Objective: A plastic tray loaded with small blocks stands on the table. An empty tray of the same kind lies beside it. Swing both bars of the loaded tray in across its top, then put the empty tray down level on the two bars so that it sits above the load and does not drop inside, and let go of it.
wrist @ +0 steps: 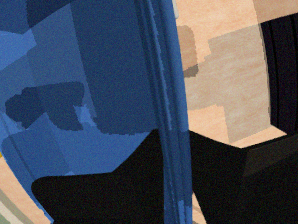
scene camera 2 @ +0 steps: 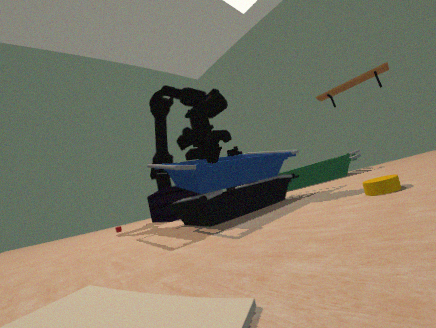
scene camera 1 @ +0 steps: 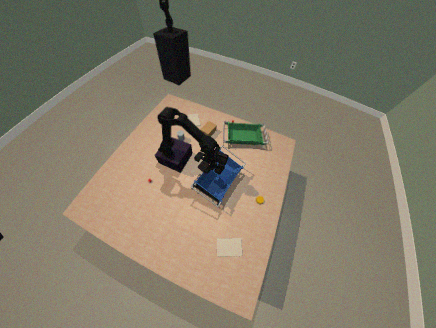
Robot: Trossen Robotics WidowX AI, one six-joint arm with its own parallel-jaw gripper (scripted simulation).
Scene:
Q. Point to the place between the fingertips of my gripper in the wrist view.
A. At 165, 133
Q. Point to a blue tray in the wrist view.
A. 88, 88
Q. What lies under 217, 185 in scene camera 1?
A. A blue tray.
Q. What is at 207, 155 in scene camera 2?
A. My gripper.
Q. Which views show the blue tray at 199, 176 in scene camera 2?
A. The wrist view, scene camera 2 and scene camera 1: all of them.

